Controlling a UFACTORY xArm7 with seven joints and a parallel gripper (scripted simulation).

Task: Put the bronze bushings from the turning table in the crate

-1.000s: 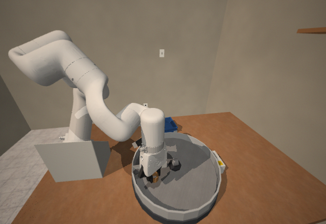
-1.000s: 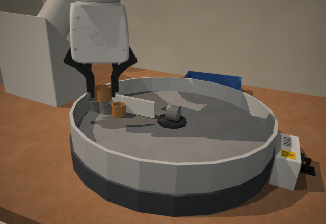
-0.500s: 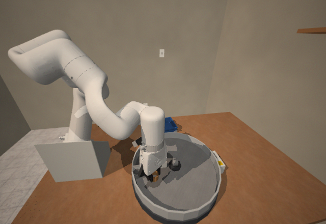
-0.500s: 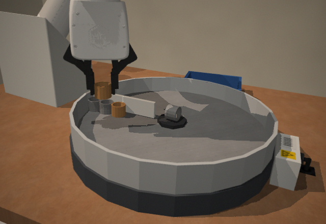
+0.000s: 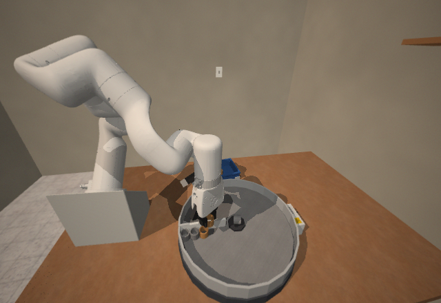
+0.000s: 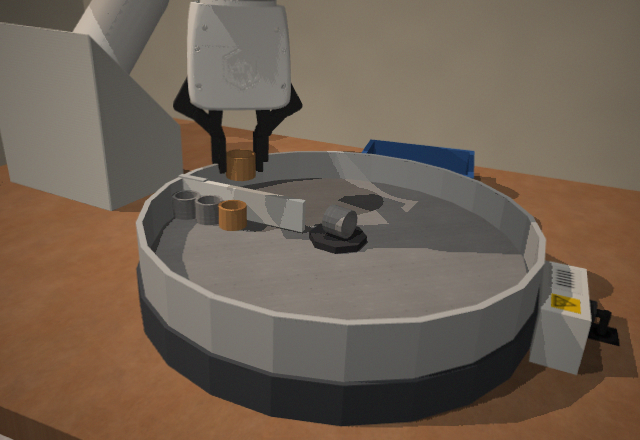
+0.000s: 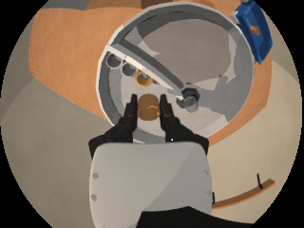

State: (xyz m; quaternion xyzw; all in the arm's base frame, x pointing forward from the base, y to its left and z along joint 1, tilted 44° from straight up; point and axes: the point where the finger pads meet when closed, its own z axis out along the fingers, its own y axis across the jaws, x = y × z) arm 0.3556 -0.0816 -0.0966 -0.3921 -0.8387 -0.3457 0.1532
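Right now my hand is 390 mm to the right of the blue crate, 120 mm above it and 90 mm short of it. Round my hand: turning table (110 mm ahead, 90 mm below, 30 mm to the left).
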